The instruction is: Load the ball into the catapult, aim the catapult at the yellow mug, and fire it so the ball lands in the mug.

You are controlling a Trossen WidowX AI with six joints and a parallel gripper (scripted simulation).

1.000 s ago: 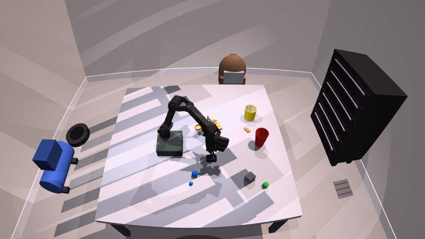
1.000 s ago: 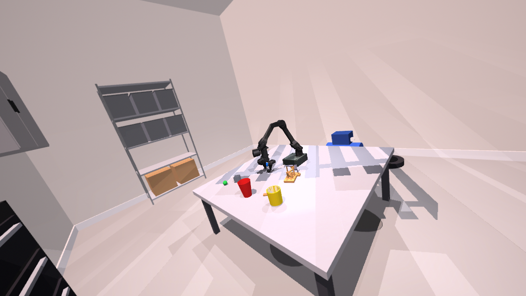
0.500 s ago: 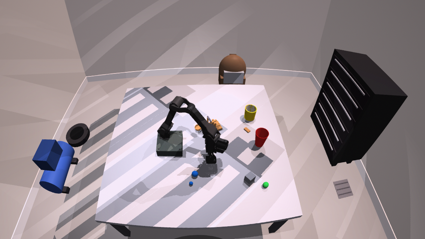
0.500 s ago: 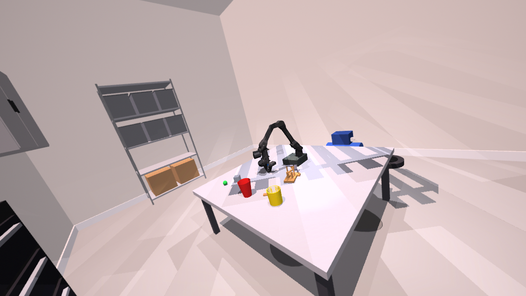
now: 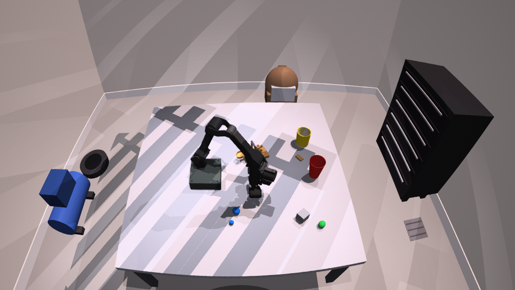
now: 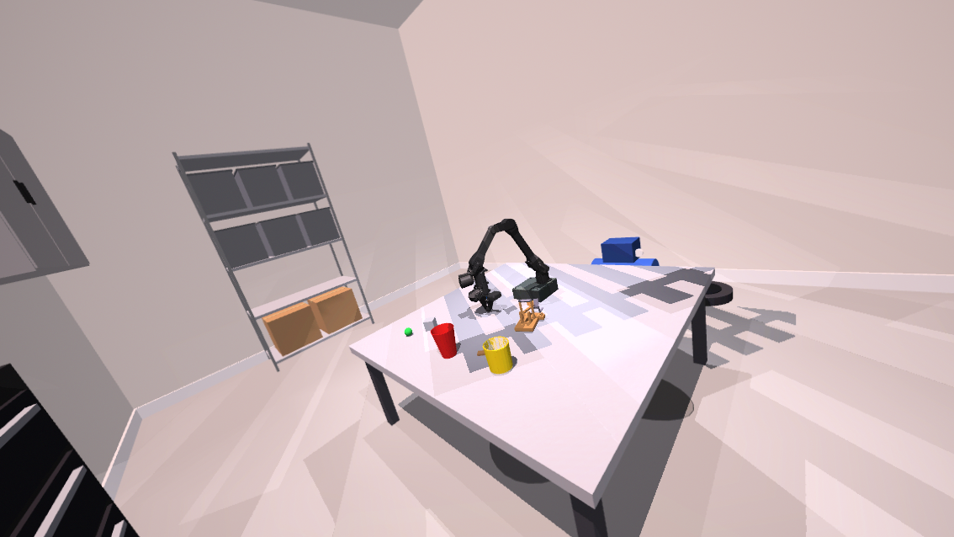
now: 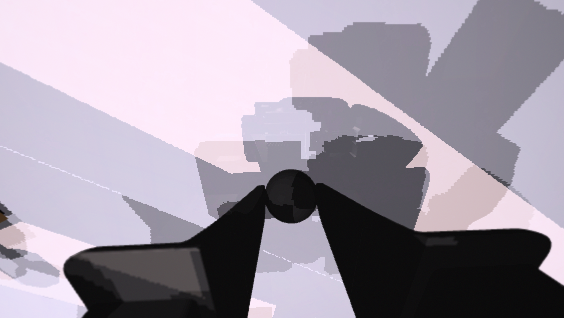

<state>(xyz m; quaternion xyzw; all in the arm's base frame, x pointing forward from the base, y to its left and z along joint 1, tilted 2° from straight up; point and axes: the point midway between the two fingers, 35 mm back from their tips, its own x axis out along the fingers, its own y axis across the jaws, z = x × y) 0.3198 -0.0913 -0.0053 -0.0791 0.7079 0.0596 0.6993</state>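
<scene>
Right now the wooden catapult is 26 cm to the left of my gripper tip, 6 cm behind it and 4 cm above it. Round my gripper tip: black ball (1 cm above); then red cup (33 cm ahead, 18 cm to the left, 2 cm above); then grey cube (27 cm ahead, 13 cm to the right, 1 cm above).
</scene>
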